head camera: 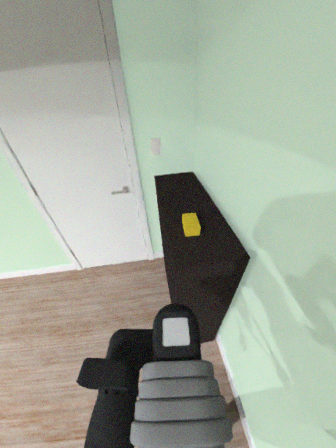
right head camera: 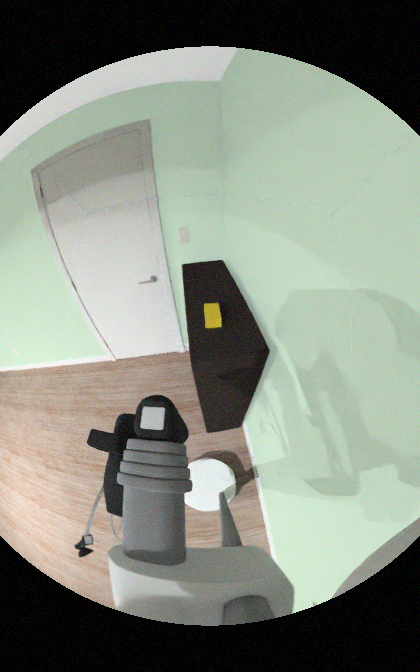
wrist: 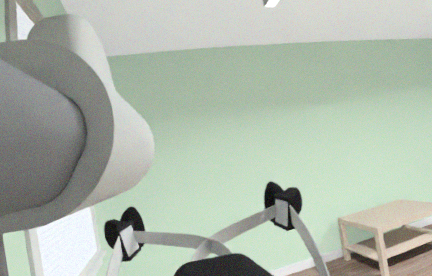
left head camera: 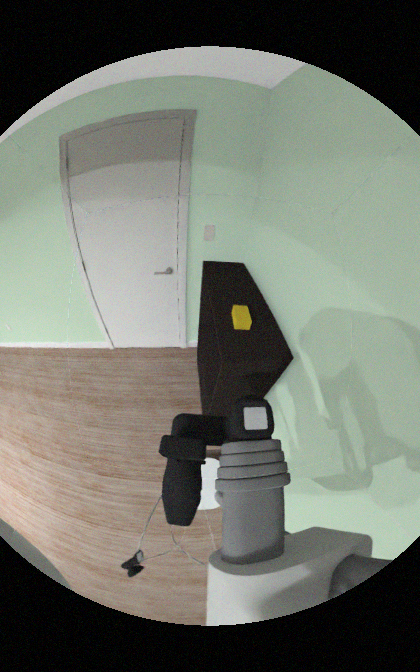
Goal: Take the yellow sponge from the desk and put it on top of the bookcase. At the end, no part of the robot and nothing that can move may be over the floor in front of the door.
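Frame: origin at the robot's base, x down, y ahead, z right, level; millimetres.
Where they show: gripper, between the fingertips: (wrist: 204, 210).
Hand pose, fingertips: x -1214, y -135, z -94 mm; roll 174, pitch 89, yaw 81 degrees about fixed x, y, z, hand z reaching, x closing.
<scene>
After its pixels a point has its place.
The yellow sponge (head camera: 191, 224) @(x -1077, y 623, z 84 mm) (left head camera: 242, 317) (right head camera: 213, 315) lies on top of the tall dark bookcase (head camera: 200, 270) @(x -1007, y 448, z 97 mm) (left head camera: 250, 350) (right head camera: 230, 345), touched by no finger. My gripper (left head camera: 132, 562) (right head camera: 84, 546) (wrist: 204, 210) @(x -1214, y -135, z -94 mm) is open and empty. Its fingertips stand wide apart in the wrist view. It is turned back beside my retracted arm, over the wood floor and well away from the sponge. The closed white door (head camera: 65, 125) @(x -1399, y 1288, z -637 mm) (left head camera: 130, 240) (right head camera: 105, 250) stands left of the bookcase. I cannot tell the desk for certain in these views.
A round white object (left head camera: 209, 482) (right head camera: 207, 485) stands low by my arm, near the right wall. A low light wooden table (wrist: 385, 217) @(x -421, y -2175, z -1828 mm) stands at the right in the wrist view. A bright window (wrist: 67, 245) @(x -991, y -1104, z 516 mm) is at the lower left there. The green wall borders the bookcase's right side.
</scene>
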